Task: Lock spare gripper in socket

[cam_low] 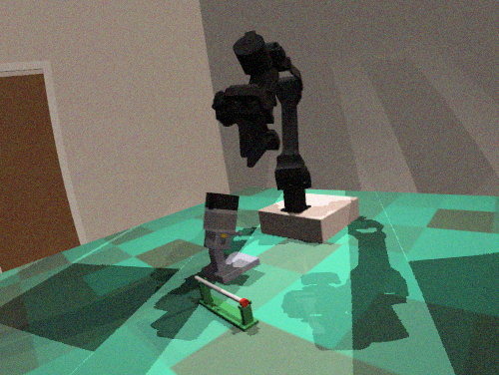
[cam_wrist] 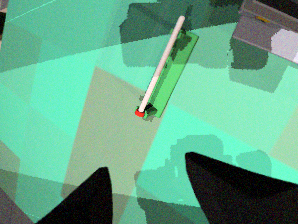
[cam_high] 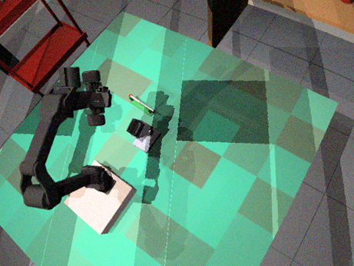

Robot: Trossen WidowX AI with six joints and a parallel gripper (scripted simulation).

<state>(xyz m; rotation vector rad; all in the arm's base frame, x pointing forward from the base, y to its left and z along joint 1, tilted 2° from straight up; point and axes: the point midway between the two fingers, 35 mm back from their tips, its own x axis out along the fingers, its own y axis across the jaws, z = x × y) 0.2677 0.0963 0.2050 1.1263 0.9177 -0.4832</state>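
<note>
The green pin rest lies 22 cm below my gripper tip, 10 cm ahead of it and 1 cm to the right of it. Round my gripper tip: grey mount: 20 cm below, 12 cm to the right, 2 cm behind; spare gripper: 13 cm to the right, 12 cm below, 2 cm behind.
</note>
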